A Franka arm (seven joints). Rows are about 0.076 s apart.
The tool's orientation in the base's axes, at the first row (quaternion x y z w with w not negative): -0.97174, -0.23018, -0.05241, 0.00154
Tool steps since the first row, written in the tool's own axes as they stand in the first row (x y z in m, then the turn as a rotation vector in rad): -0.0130, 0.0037, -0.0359, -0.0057, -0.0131, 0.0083; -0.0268, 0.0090, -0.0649, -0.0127, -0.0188, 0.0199; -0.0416, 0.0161, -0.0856, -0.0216, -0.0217, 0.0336; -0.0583, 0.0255, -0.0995, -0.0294, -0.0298, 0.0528; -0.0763, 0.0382, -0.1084, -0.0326, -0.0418, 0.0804; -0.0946, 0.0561, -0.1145, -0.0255, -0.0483, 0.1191
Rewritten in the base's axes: -0.0135, -0.0101, 0.0344, -0.0101, 0.0094, -0.0091; -0.0263, -0.0218, 0.0620, -0.0177, 0.0117, -0.0215; -0.0384, -0.0353, 0.0812, -0.0255, 0.0107, -0.0361; -0.0505, -0.0516, 0.0935, -0.0341, 0.0149, -0.0562; -0.0617, -0.0712, 0.1008, -0.0395, 0.0250, -0.0842; -0.0705, -0.0956, 0.1054, -0.0322, 0.0350, -0.1221
